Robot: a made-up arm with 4 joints. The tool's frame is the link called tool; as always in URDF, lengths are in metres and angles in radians.
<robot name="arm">
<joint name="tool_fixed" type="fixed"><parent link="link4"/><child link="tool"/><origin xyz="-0.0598 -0.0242 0.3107" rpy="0 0 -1.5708"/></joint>
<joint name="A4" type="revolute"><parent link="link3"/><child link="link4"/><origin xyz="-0.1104 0.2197 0.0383" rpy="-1.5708 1.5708 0"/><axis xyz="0 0 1"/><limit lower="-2.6" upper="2.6" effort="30" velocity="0.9"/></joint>
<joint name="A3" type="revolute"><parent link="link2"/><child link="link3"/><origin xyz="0.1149 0.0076 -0.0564" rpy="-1.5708 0 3.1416"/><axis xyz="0 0 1"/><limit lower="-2.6" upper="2.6" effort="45" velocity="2"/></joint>
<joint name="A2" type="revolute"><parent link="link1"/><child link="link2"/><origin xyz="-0.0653 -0.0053 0.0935" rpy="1.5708 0 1.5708"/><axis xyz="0 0 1"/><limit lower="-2.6" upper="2.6" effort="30" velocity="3.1"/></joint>
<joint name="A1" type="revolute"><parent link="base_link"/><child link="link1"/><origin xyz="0 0 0.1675" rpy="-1.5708 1.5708 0"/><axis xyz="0 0 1"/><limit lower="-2.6" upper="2.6" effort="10" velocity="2.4"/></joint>
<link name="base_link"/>
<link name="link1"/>
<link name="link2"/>
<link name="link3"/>
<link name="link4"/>
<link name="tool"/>
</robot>
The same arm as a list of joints. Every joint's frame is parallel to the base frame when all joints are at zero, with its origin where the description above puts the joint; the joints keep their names.
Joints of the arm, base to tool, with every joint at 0 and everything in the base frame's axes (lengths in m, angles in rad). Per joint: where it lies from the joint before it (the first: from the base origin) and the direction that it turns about. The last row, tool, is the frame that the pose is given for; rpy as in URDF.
A1: origin 0.0000 0.0000 0.1675 axis +y
A2: origin 0.0053 0.0935 0.0653 axis -z
A3: origin -0.1149 0.0076 0.0564 axis -y
A4: origin -0.1104 -0.0383 0.2197 axis +z
tool: origin 0.0242 -0.0598 0.3107 rpy 0.0000 0.0000 0.0000
Joint limits (rad, base to tool): -2.6000..2.6000 -2.6000..2.6000 -2.6000..2.6000 -2.6000..2.6000

